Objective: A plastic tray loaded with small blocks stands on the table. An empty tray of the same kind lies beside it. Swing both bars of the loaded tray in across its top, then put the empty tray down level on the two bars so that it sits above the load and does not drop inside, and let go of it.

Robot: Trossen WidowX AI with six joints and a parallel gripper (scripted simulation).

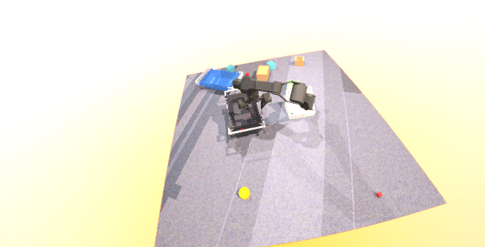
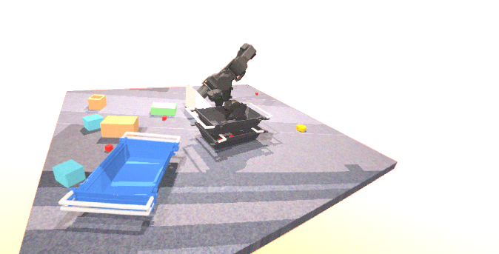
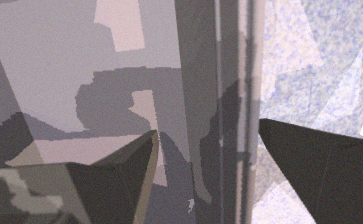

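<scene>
Now: gripper tip 7 cm short of the dark tray, 1 cm to the left of it and 3 cm below it. Round my gripper tip: green block (31 cm behind, 16 cm to the right, 6 cm below); yellow disc (17 cm ahead, 42 cm to the left, 7 cm below).
</scene>
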